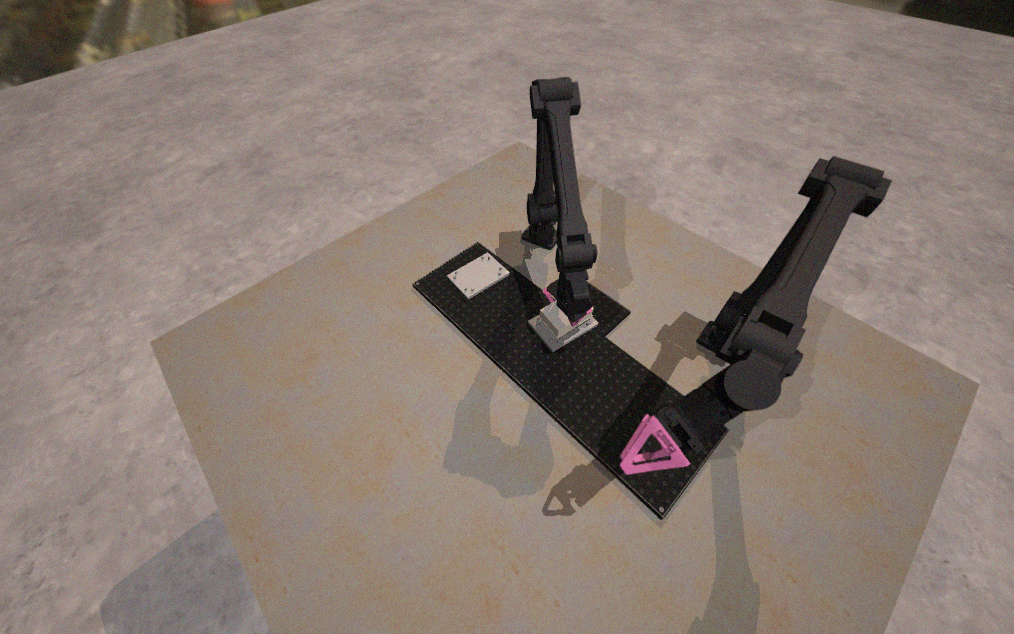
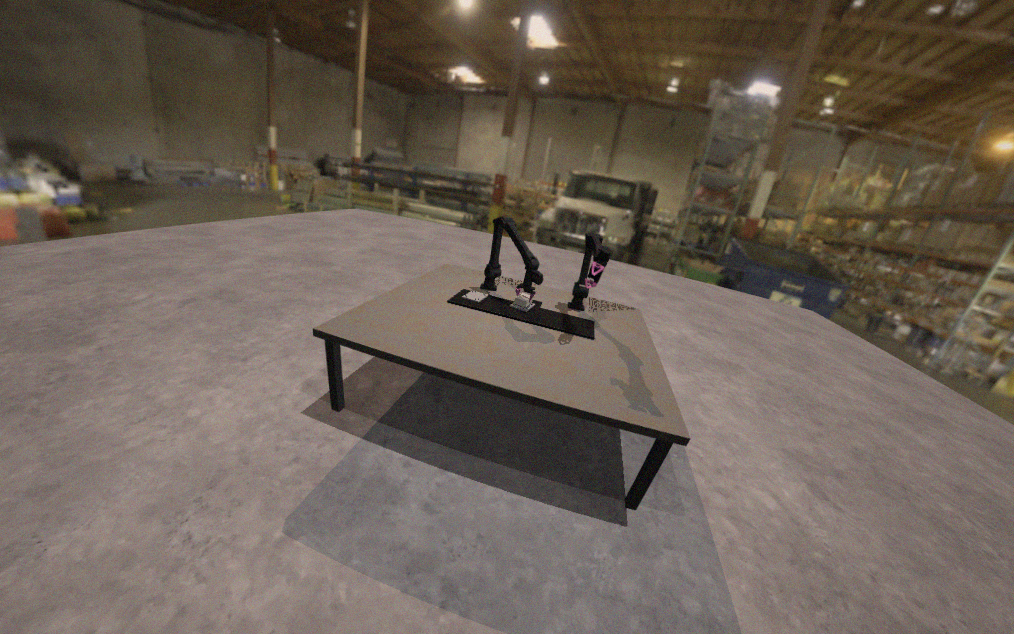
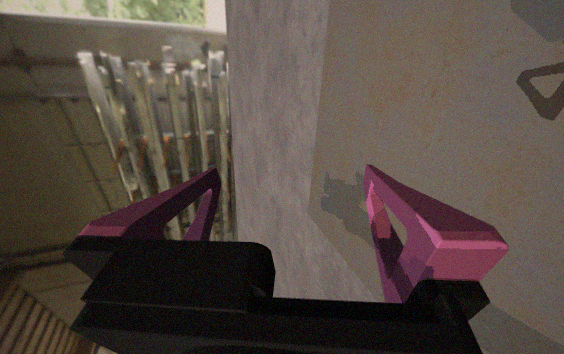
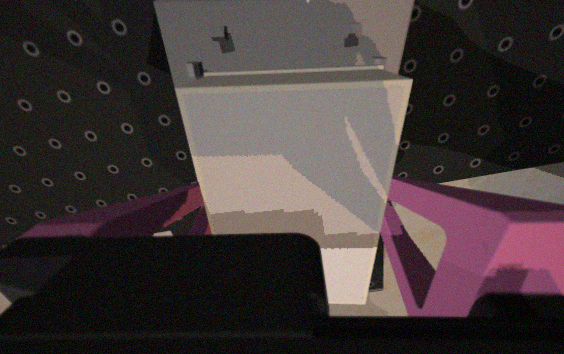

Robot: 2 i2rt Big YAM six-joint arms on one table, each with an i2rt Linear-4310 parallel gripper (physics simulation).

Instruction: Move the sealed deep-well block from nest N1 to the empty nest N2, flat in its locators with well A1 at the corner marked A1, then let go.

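Places are measured from the left arm's base along level axes (x ahead, y left, z up), in metres.
Pixels of known places: left gripper, fingertip midpoint: (image 1: 622,464) (image 2: 589,281) (image 3: 289,174); right gripper, fingertip midpoint: (image 1: 564,315) (image 4: 293,185); left arm's base, origin of the base link: (image 1: 722,343) (image 2: 575,307); right arm's base, origin of the base link: (image 1: 541,237) (image 2: 488,288).
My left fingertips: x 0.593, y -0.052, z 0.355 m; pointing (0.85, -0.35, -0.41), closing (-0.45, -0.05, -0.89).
Observation:
For each thing: its top centre in the pictures, then the offset to it from my left fingertips. Level surfaces: height alone.
- sealed deep-well block, middle of its top: (image 4: 297,230) (image 1: 567,307) (image 2: 524,296) 0.326 m right, 0.371 m back, 0.275 m down
- black perforated board, its level: 0.342 m down
- nest N1, middle of its top: (image 4: 288,163) (image 1: 563,319) (image 2: 523,303) 0.327 m right, 0.360 m back, 0.320 m down
- empty nest N2, middle of its top: (image 1: 477,271) (image 2: 475,294) 0.646 m right, 0.344 m back, 0.320 m down
- tan table, its level: 0.355 m down
The sealed deep-well block (image 1: 554,318) (image 2: 521,302) (image 4: 293,126) is a pale box near the middle of the black perforated board (image 1: 589,389) (image 4: 103,114). My right gripper (image 1: 571,307) (image 2: 525,292) (image 4: 293,185) is shut on its two sides from above. Under and beyond it lies the grey plate of nest N1 (image 1: 561,339) (image 4: 282,30) with small locator pins; I cannot tell whether the block rests on it. The empty nest N2 (image 1: 477,276) (image 2: 476,294) is a pale plate at the board's far left end. My left gripper (image 1: 654,447) (image 2: 593,273) (image 3: 289,174) is open and empty over the board's near right end.
The board lies on a tan table (image 1: 322,409) (image 2: 493,355). The right arm's base stands just behind the board, the left arm's base at its right end.

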